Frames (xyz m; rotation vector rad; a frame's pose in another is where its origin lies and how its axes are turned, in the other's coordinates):
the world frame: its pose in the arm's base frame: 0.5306 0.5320 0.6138 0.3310 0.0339 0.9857
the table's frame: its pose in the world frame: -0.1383 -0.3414 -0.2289 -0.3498 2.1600 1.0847
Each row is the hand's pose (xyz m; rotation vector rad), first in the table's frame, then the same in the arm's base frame.
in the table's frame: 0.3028 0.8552 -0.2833 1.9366 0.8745 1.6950
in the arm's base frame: 0.0668 -0.2886 0.6838 -0.3780 -2.4178 0.9573
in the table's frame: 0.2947 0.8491 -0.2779 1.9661 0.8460 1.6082
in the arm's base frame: 0.0731 -0.2791 0.6848 -0.3363 -2.4897 0.9654
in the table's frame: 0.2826 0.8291 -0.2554 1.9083 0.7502 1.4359
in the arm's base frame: 0.0833 -0.2493 0.6771 -0.2177 -2.6633 0.8359
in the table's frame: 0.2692 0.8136 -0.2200 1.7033 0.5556 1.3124
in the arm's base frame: 0.0854 -0.2087 0.6721 -0.1307 -2.8471 0.4693
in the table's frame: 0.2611 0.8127 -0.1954 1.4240 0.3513 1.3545
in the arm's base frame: 0.0794 -0.1836 0.6745 -0.1918 -2.8621 0.0182
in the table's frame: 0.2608 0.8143 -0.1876 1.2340 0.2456 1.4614
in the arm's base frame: 0.0749 -0.1770 0.6749 -0.2984 -2.7651 -0.2307
